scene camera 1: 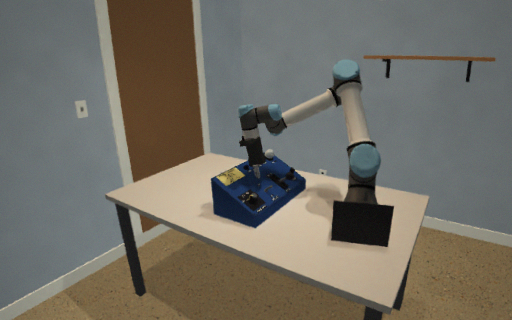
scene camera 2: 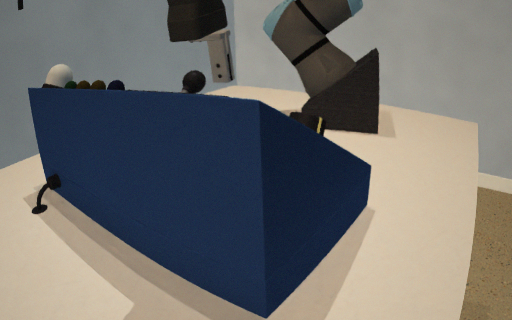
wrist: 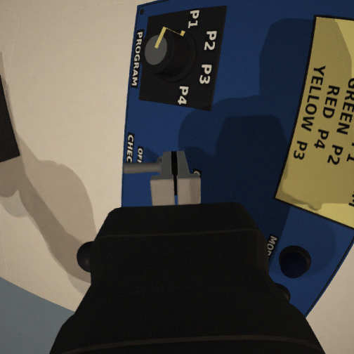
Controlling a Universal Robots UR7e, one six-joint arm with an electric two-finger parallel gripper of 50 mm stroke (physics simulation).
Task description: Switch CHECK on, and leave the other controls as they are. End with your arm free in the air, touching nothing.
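Frame: origin at the arm's base, x ahead, y left, z up, level; millimetres.
Where they show: gripper, fingertip midpoint: (scene camera 1: 258, 177) (scene camera 2: 224, 80); arm's base, origin of the base link: (scene camera 1: 360, 209) (scene camera 2: 334, 80).
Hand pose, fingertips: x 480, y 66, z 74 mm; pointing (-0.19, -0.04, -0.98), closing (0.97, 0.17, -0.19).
Note:
Each offset is from my fingertips to the top centre of the thing. "spot": to the spot under its first point. Level surfaces: height alone.
The blue console (scene camera 1: 232, 204) (scene camera 2: 150, 160) (wrist: 250, 30) stands on the table {dz -169 mm} (scene camera 1: 300, 240). In the wrist view the grey CHECK lever (wrist: 140, 168) points left, over its OFF label (wrist: 140, 155) and away from the ON side. Its base is partly behind the fingers, and the ON label is mostly hidden. My gripper (scene camera 1: 258, 177) (scene camera 2: 223, 81) (wrist: 173, 164) is shut and empty. Its tips appear on the ON side of the lever's base in the wrist view and above the console's top edge in scene camera 2. Whether they touch the lever is unclear.
The PROGRAM knob {dz -34, dx -33, dy +93 mm} (scene camera 1: 252, 198) (scene camera 2: 306, 121) (wrist: 157, 50) has its yellow mark towards P1. A yellow card {dz +20, dx +120, dy +58 mm} (scene camera 1: 230, 176) (wrist: 320, 125), a black ball handle {spot: dz -20, dx -79, dy -133 mm} (scene camera 2: 194, 81), a white dome {spot: dz +29, dx +99, dy -256 mm} (scene camera 1: 269, 154) (scene camera 2: 60, 76) and a dark blue button (wrist: 295, 261) are also on the console.

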